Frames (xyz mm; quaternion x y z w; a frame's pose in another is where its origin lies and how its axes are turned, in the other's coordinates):
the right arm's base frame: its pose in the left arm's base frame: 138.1 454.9 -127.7 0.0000 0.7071 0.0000 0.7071
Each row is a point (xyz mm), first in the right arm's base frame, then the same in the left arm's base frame.
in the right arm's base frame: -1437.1 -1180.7 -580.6
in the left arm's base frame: -442.5 -725.8 1309.4
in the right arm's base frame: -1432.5 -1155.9 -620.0
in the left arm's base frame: -481.9 -701.0 1304.8
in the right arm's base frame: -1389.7 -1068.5 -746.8
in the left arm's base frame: -608.7 -613.6 1262.0
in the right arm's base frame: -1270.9 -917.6 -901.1
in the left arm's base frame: -763.0 -462.7 1143.2
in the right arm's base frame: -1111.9 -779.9 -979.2
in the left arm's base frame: -841.1 -325.0 984.2
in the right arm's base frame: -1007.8 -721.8 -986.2
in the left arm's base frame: -848.1 -266.9 880.1
